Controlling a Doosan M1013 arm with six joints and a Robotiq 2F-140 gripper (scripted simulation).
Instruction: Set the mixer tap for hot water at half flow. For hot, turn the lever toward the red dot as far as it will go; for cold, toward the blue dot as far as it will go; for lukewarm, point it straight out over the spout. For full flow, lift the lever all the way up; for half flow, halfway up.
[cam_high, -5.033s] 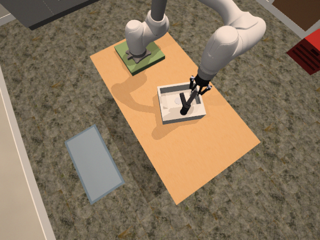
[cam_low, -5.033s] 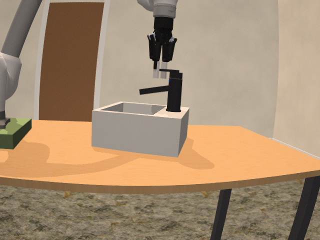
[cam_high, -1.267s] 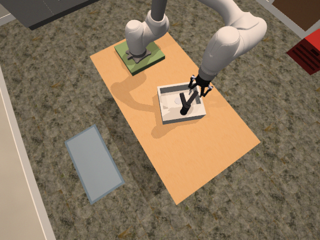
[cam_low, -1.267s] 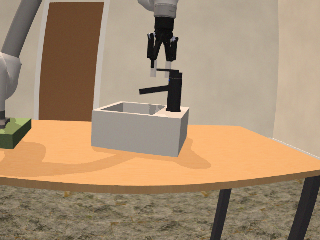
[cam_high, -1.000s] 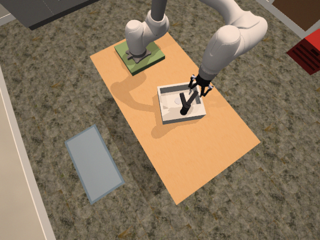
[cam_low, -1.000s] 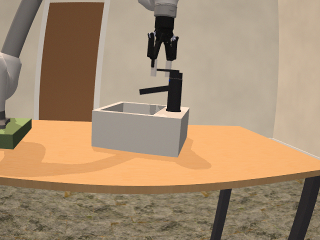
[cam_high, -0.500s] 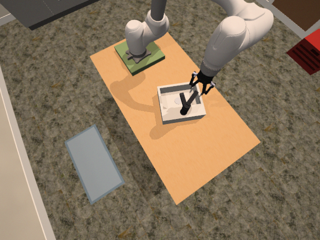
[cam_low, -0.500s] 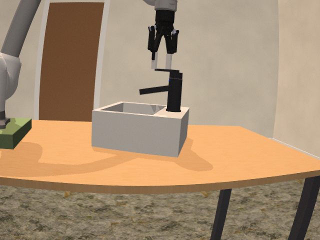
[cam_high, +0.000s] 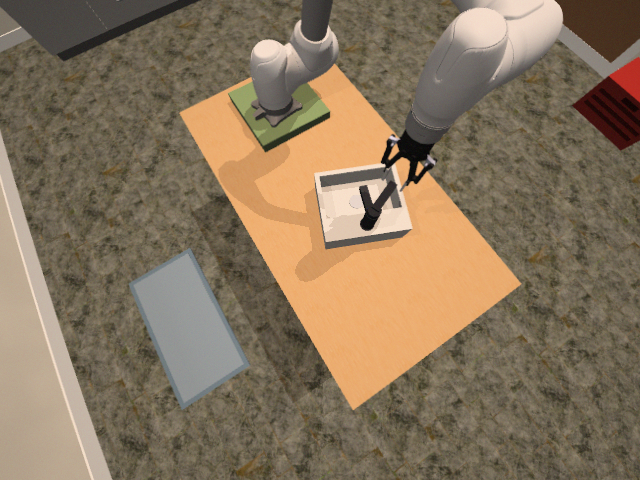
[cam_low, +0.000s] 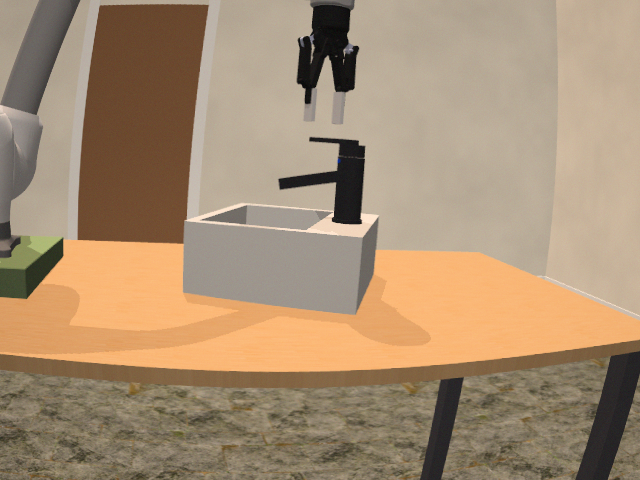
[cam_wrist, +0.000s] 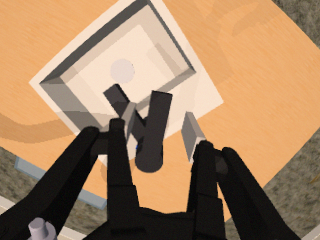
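Right now the lever is 60 mm below my hand, 30 mm to the right of it and 10 mm ahead of it. From my hand the other things lie so: black mixer tap (110 mm below, 60 mm to the right, 10 mm ahead); white basin (290 mm below, 80 mm behind, 30 mm to the right).
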